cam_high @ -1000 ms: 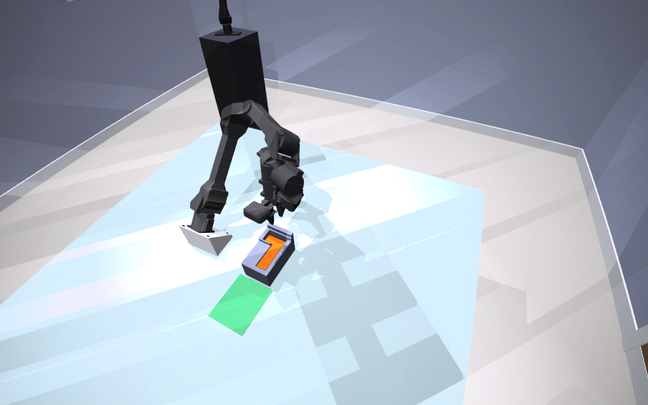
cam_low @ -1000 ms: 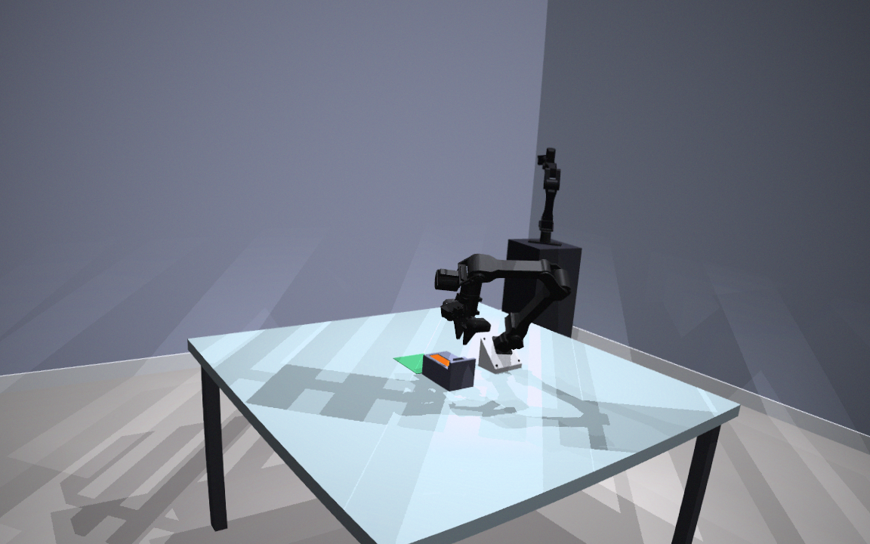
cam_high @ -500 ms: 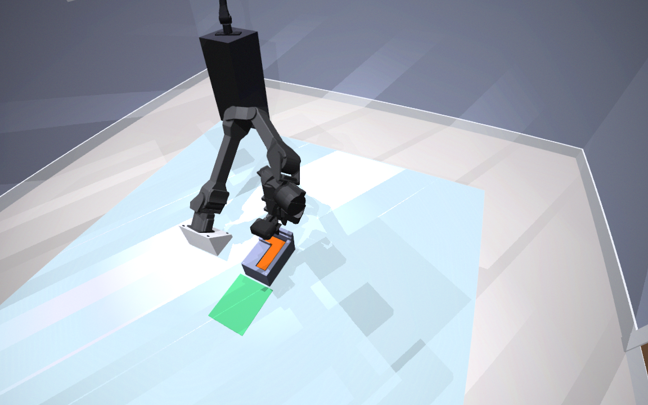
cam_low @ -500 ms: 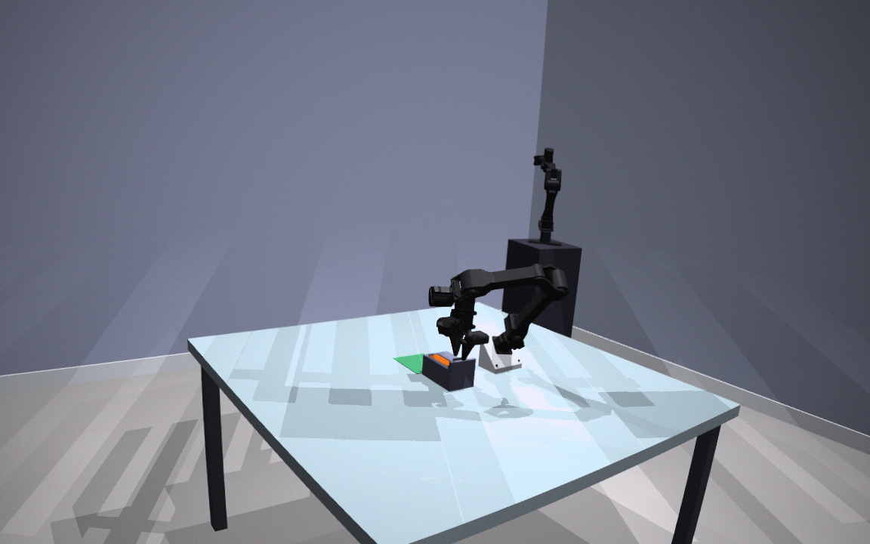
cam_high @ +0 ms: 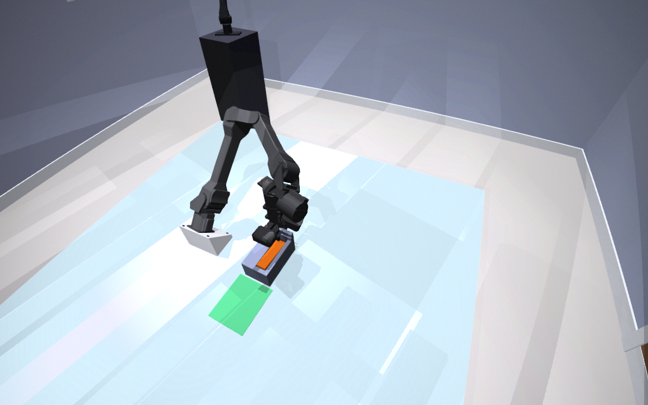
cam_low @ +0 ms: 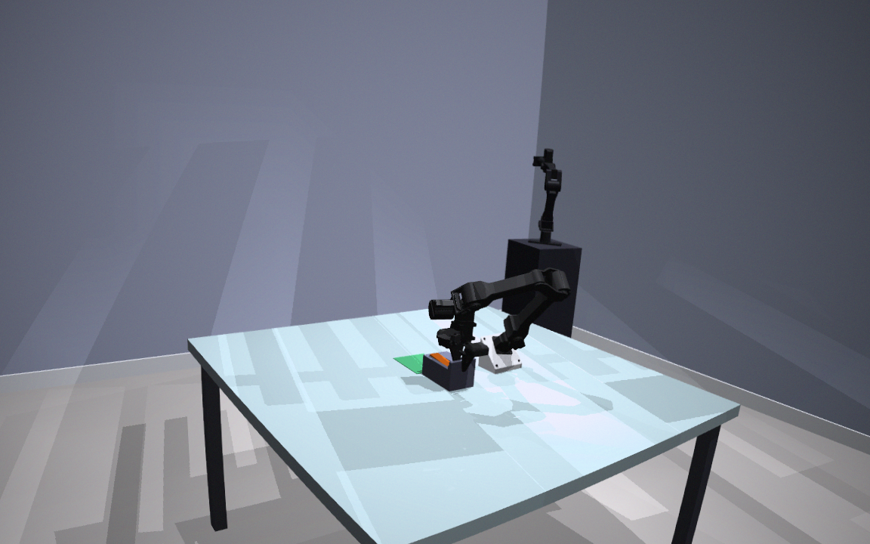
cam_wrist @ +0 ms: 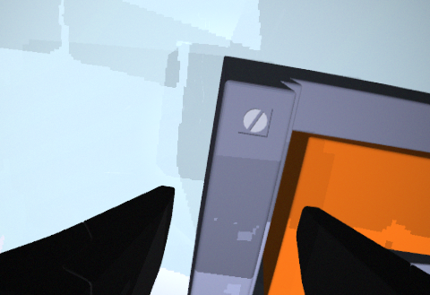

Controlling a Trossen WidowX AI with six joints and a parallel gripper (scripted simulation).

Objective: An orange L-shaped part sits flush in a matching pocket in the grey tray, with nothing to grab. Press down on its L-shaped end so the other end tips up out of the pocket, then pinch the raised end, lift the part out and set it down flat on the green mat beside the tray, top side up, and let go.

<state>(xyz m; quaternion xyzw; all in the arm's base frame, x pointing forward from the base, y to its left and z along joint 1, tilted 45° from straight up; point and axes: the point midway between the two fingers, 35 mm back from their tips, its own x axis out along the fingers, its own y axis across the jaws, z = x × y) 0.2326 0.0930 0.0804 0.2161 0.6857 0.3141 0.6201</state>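
My gripper tip is now 6 cm to the left of the orange L-shaped part and 1 cm above it. Also, from my gripper tip: green mat 22 cm to the right, 7 cm below, 1 cm ahead.
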